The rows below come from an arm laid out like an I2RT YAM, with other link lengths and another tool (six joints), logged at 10 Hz.
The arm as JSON. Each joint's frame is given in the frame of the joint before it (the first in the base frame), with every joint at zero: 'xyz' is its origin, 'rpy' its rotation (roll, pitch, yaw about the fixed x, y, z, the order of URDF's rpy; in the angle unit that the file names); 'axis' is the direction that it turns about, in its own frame. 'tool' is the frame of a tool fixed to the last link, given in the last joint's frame.
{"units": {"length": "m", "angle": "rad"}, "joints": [
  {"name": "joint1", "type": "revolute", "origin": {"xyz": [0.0, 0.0, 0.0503], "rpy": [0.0, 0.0, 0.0]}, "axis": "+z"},
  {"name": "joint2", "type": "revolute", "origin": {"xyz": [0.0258, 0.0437, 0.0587], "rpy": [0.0, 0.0, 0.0]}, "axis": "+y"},
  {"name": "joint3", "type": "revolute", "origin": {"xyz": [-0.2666, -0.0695, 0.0], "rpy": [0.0, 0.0, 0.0]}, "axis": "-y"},
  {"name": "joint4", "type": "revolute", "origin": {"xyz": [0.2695, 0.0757, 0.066], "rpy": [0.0, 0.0, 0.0]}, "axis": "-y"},
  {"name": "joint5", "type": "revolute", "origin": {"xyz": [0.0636, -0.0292, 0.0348], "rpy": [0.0, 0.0, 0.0]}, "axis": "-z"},
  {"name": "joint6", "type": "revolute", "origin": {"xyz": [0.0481, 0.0, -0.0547], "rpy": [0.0, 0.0, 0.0]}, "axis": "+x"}
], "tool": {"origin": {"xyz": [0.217, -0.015, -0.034], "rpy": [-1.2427, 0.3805, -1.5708]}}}
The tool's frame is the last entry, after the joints.
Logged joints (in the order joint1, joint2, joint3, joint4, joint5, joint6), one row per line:
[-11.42 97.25 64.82 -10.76 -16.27 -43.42]
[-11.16 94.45 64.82 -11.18 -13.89 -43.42]
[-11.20 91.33 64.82 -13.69 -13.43 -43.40]
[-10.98 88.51 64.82 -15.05 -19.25 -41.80]
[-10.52 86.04 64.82 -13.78 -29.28 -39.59]
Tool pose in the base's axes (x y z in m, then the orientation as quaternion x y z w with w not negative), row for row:
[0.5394 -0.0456 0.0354 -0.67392 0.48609 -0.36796 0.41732]
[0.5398 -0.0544 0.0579 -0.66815 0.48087 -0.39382 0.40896]
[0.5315 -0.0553 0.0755 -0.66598 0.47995 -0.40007 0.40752]
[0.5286 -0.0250 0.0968 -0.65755 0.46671 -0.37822 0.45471]
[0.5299 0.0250 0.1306 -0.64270 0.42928 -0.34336 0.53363]
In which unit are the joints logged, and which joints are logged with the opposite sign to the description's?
The joints are logged in degrees. Opposite sign: none.
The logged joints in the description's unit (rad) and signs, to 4 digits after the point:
[-0.1993 1.6973 1.1313 -0.1878 -0.2840 -0.7578]
[-0.1948 1.6485 1.1313 -0.1951 -0.2424 -0.7578]
[-0.1955 1.5940 1.1313 -0.2389 -0.2344 -0.7575]
[-0.1916 1.5448 1.1313 -0.2627 -0.3360 -0.7295]
[-0.1836 1.5017 1.1313 -0.2405 -0.5110 -0.6910]

